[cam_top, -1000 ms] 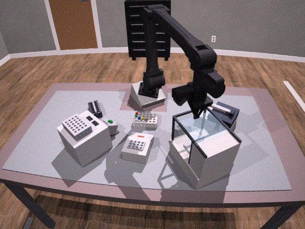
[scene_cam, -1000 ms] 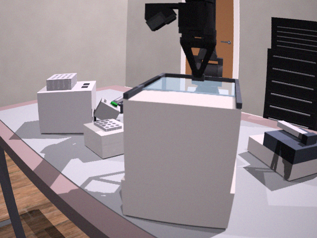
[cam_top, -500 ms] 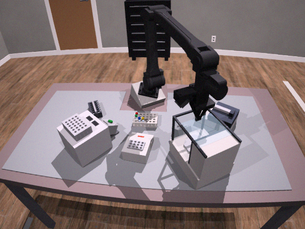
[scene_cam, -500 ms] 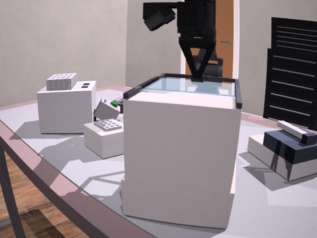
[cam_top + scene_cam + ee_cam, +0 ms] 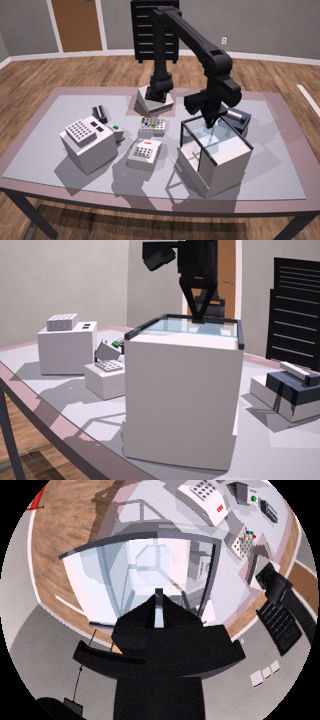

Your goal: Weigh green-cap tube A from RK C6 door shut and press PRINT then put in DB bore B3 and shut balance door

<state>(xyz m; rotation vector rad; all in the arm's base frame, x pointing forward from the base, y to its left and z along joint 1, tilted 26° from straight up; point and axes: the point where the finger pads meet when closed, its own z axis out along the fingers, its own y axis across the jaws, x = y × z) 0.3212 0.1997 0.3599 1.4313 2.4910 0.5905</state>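
Right now the tube is 20 cm behind my hand, 31 cm to the right of it and 19 cm below it. Also, from my hand: dry block 26 cm to the right, 19 cm below; then spectrophotometer 26 cm behind, 12 cm to the left, 16 cm below; then glass door pane 2 cm ahead, 2 cm to the left, 1 cm below.
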